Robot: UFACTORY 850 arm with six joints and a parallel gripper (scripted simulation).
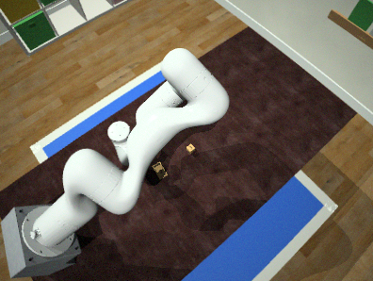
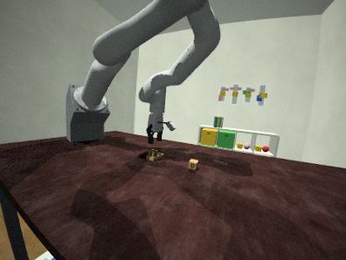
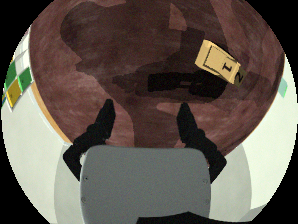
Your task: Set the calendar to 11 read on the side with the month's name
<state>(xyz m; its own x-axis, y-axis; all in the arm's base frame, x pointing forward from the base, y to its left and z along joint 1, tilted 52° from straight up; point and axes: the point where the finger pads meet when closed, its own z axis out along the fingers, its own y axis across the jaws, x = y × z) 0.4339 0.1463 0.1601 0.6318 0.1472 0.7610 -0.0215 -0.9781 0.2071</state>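
The wooden tray lies 11 cm to the right of my hand, 7 cm ahead of it and 5 cm below it. Round my hand: cube (26 cm ahead, 13 cm to the right, 4 cm below).
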